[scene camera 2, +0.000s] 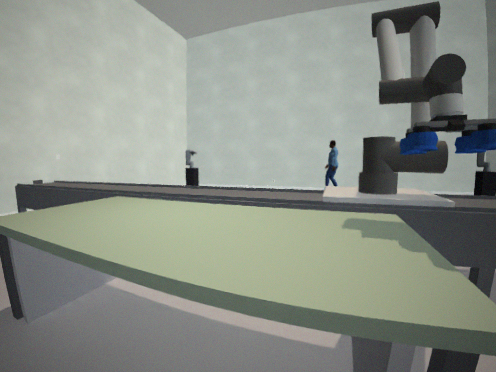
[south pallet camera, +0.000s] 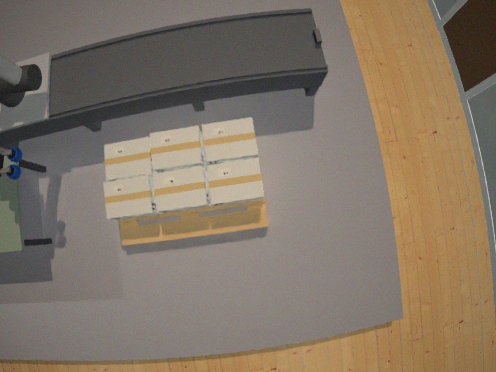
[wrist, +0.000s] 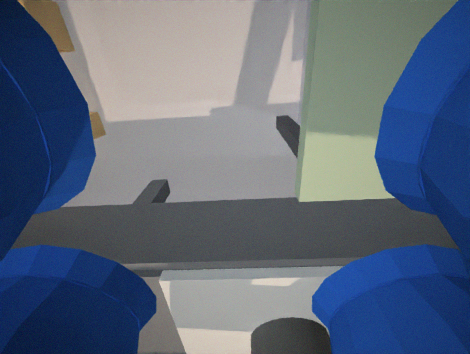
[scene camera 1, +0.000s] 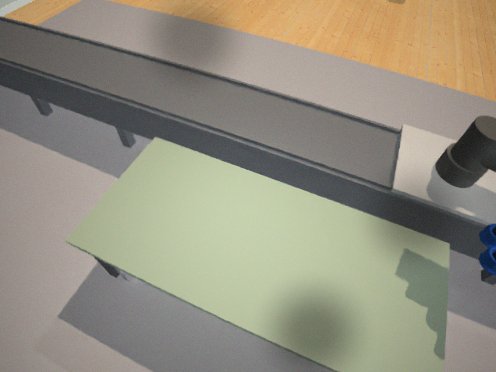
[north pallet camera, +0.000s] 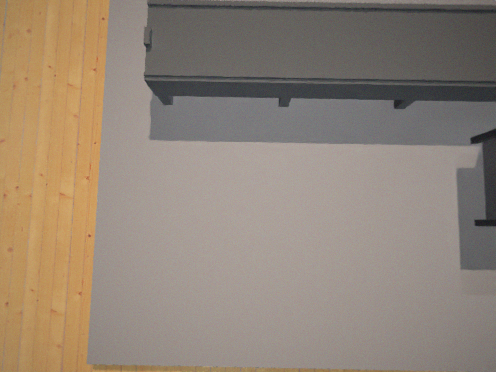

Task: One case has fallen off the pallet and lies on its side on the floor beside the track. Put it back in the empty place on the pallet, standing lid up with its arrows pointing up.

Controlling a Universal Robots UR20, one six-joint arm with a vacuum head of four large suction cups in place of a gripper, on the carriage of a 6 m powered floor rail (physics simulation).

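Seen in the pictures: end effector, tool point: (scene camera 2: pixel 447 151) (south pallet camera: pixel 5 165) (wrist: pixel 235 231); arm's base, origin of the base link: (scene camera 2: pixel 377 192) (south pallet camera: pixel 14 93) (wrist: pixel 288 338) (scene camera 1: pixel 455 171).
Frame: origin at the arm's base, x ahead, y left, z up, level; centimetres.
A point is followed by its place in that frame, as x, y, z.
Note:
My suction head (scene camera 1: pixel 489 248) (scene camera 2: pixel 448 142) {68.6, 12.3, 24.4} (south pallet camera: pixel 13 163) {68.6, 12.3, 24.4} (wrist: pixel 235 200) {68.6, 12.3, 24.4} has blue cups and carries no case; the wrist view shows floor, rail side and table edge between the cups. It hangs above the track side of the green table's end, away from the pallet. The wooden pallet (south pallet camera: pixel 235 220) {126.9, 170.2, -42.6} bears white cases (south pallet camera: pixel 180 187) {99.1, 136.3, -13.6} with tan tape bands, tops showing in two rows of three in the south pallet camera. No gap shows in this top layer. Small labels show on their tops; arrows cannot be read. A case lying on its side on the floor does not show in any view.
The green table (scene camera 1: pixel 225 225) {88.6, -111.5, -4.0} (scene camera 2: pixel 225 240) {104.2, -60.4, -4.0} (south pallet camera: pixel 7 215) {100.9, -11.9, -4.0} (wrist: pixel 340 165) {58.4, -7.4, -4.0} stands beside the grey rail track (scene camera 1: pixel 225 110) (north pallet camera: pixel 320 45) (south pallet camera: pixel 190 55) (wrist: pixel 225 225). The arm's carriage plate (scene camera 2: pixel 345 194) {17.4, -21.6, 0.0} is on the track. A person (scene camera 2: pixel 332 165) is beyond the track.

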